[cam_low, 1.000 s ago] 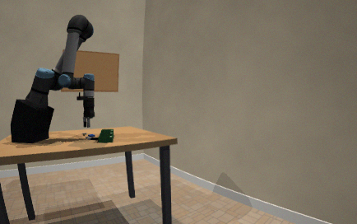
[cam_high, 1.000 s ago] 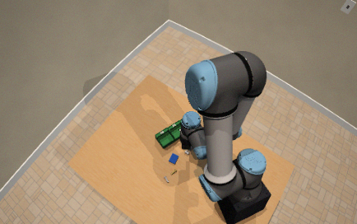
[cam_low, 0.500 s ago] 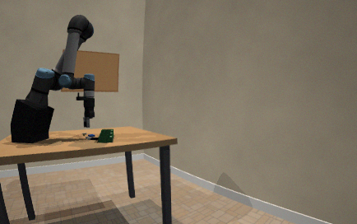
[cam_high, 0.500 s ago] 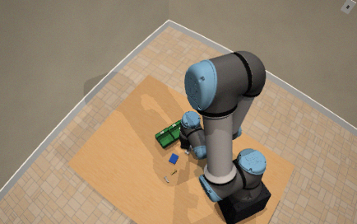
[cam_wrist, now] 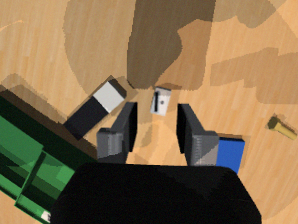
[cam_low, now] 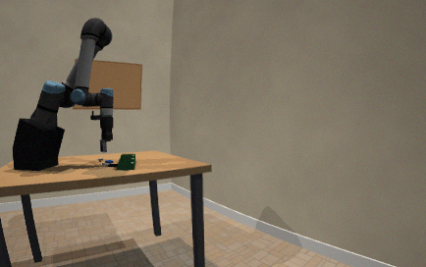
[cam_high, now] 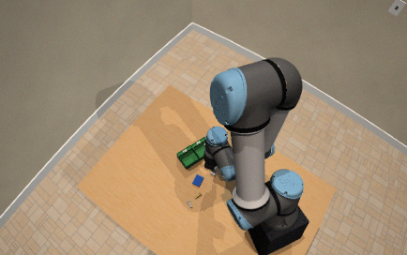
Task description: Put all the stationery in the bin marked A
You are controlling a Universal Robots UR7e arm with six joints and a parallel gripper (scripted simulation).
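Right now my hand is 130 mm short of the green bin, 70 mm above it and 40 mm to the left of it. From my hand the other things lie so: blue pad (90 mm below, 80 mm to the left, 30 mm ahead); then black block (80 mm below, 50 mm to the right, 30 mm ahead); then brass screw (130 mm to the left, 90 mm below, 30 mm behind).
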